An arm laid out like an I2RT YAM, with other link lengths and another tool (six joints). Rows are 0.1 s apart.
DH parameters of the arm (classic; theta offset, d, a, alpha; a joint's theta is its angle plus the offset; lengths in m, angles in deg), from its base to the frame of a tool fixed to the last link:
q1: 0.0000 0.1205 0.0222 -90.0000
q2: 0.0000 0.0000 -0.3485 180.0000
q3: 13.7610 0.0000 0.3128 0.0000
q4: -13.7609 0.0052 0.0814 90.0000
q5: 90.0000 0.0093 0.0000 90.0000
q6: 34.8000 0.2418 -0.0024 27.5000
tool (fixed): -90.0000 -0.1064 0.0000 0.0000
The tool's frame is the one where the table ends.
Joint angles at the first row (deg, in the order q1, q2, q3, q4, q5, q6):
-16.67 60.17 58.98 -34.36 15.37 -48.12
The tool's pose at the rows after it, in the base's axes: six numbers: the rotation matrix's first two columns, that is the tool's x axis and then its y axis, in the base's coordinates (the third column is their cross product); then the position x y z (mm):
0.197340 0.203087 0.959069 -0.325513 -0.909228 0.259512 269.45 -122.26 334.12
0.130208 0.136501 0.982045 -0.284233 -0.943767 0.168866 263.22 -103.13 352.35
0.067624 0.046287 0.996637 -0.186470 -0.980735 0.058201 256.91 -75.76 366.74
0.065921 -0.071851 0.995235 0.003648 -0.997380 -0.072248 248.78 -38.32 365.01
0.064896 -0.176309 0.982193 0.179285 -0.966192 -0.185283 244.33 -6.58 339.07
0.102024 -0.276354 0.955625 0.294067 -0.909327 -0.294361 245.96 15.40 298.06
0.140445 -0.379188 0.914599 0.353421 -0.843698 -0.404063 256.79 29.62 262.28
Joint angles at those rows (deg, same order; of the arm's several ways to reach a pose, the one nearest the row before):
-16.65 58.19 61.19 -36.60 10.94 -45.62
-16.66 56.09 63.47 -39.40 5.28 -42.98
-16.56 54.03 65.13 -41.91 -3.27 -40.63
-16.60 52.79 64.95 -44.82 -16.45 -40.24
-16.60 50.37 58.20 -41.04 -28.56 -39.98
-16.44 49.89 49.51 -34.44 -37.75 -38.60
-16.21 52.20 42.15 -24.99 -44.64 -34.76

